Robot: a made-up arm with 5 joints.
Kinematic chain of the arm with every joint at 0, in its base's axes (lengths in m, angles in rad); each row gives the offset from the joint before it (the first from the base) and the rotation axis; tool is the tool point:
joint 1: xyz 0 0 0.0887 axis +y
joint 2: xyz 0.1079 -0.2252 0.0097 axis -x
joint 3: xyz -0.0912 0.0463 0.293 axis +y
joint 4: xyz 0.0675 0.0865 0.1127 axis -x
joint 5: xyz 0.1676 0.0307 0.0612 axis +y
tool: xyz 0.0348 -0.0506 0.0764
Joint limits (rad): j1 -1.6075..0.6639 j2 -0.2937..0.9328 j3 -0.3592..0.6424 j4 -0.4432..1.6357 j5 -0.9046..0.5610
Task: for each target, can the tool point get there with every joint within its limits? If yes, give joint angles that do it. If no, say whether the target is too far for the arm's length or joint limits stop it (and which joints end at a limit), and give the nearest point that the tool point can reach.
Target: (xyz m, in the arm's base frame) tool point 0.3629 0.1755 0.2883
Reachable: yes | joints 0.0501 0.5757 0.3655 0.8808 0.1092
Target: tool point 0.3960 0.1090 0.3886
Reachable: yes | joints 0.1826 0.2912 0.2650 0.7969 -0.0101
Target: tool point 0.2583 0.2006 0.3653
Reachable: yes | joints -0.0762 0.4881 0.2404 1.2035 -0.5506
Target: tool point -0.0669 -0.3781 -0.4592
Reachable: no: joint limits stop it (at a limit: joint 1, joint 2, joint 3, joint 4, joint 5) | nearest point 0.2288 0.0877 -0.1647 | short by 0.625 m
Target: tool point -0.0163 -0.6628 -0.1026
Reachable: no: joint limits stop it (at a limit: joint 1, joint 2, joint 3, joint 4, joint 5) | nearest point 0.4787 -0.2379 0.0813 | short by 0.678 m
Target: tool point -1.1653 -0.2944 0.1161
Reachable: no: too far | nearest point -0.6551 -0.2490 0.2259 | short by 0.524 m
